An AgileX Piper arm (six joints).
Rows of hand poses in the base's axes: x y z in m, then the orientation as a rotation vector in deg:
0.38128 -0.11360 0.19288 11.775 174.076 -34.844
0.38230 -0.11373 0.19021 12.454 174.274 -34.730
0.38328 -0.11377 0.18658 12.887 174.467 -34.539
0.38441 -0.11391 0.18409 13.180 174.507 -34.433
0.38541 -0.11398 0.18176 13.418 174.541 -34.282
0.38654 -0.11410 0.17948 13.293 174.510 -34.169
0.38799 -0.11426 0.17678 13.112 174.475 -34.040
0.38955 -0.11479 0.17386 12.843 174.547 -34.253
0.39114 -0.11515 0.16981 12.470 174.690 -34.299
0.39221 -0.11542 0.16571 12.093 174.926 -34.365
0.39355 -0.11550 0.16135 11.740 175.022 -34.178
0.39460 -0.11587 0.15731 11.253 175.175 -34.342
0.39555 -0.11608 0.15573 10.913 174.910 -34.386
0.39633 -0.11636 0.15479 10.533 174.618 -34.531
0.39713 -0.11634 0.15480 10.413 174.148 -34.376
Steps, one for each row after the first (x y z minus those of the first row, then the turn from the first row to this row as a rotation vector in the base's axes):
0.00102 -0.00013 -0.00267 0.119 0.122 -0.460
0.00200 -0.00017 -0.00630 0.280 0.239 -0.756
0.00313 -0.00031 -0.00879 0.358 0.236 -0.945
0.00413 -0.00038 -0.01112 0.461 0.222 -1.096
0.00526 -0.00050 -0.01340 0.523 0.173 -1.005
0.00671 -0.00066 -0.01610 0.593 0.120 -0.878
0.00827 -0.00119 -0.01902 0.471 0.252 -0.726
0.00986 -0.00155 -0.02307 0.463 0.421 -0.509
0.01093 -0.00182 -0.02717 0.461 0.685 -0.305
0.01227 -0.00190 -0.03153 0.588 0.756 -0.084
0.01332 -0.00227 -0.03557 0.508 0.971 0.197
0.01427 -0.00248 -0.03715 0.426 0.749 0.452
0.01505 -0.00276 -0.03809 0.276 0.528 0.732
0.01585 -0.00274 -0.03808 0.281 0.051 0.887

